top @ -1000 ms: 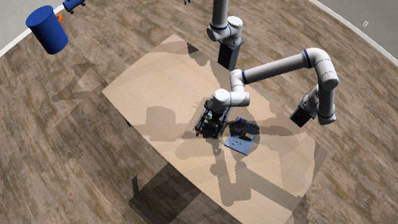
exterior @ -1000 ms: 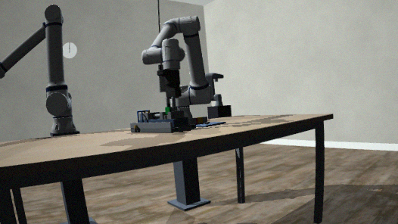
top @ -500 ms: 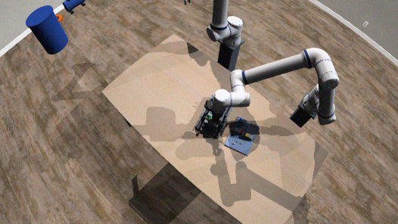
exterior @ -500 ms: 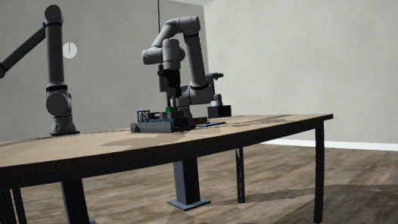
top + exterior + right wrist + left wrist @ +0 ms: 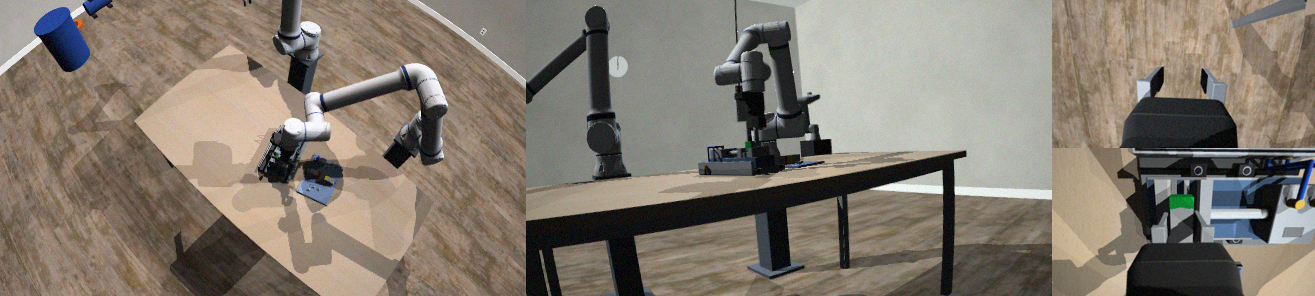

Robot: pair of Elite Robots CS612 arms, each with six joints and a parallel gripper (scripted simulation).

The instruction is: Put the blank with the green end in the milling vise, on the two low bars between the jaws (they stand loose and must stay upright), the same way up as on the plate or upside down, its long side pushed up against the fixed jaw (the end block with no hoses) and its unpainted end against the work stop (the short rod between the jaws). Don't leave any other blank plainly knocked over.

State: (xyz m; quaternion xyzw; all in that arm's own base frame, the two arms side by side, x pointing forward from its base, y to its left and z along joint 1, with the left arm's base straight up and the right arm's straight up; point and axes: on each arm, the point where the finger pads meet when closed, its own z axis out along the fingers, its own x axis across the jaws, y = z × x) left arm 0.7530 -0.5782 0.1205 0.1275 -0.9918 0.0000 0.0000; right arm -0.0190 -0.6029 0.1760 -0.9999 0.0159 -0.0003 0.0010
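Note:
The green-ended blank lies 20 mm below my left hand. Round my left hand: dark rod (40 mm to the left, 30 mm below, 20 mm behind); fixed jaw (40 mm below, 20 mm ahead, 10 mm to the left); red-ended blank (180 mm to the left, 100 mm behind, 90 mm below).

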